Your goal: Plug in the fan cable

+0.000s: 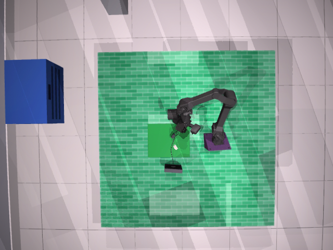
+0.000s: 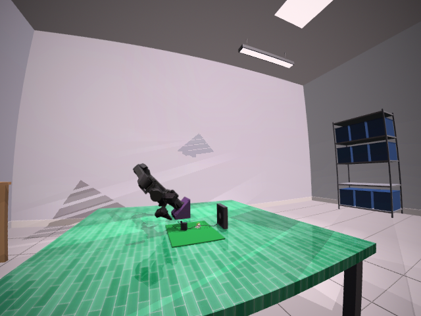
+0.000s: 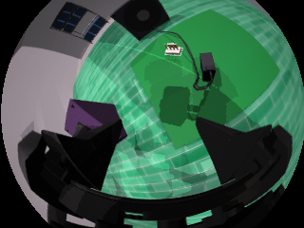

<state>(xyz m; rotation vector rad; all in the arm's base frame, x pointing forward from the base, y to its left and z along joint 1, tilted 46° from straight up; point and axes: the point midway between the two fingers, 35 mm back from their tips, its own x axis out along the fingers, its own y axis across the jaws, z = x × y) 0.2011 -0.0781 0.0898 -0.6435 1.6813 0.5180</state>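
Right now my gripper tip is 10 cm short of the dark plug, 3 cm to the right of it and 5 cm above it. From my gripper tip the other things lie so: black fan: 13 cm ahead, 24 cm to the left, 1 cm below; then green board: 14 cm ahead, 6 cm to the left, 8 cm below; then fan header: 9 cm ahead, 11 cm to the left, 7 cm below.
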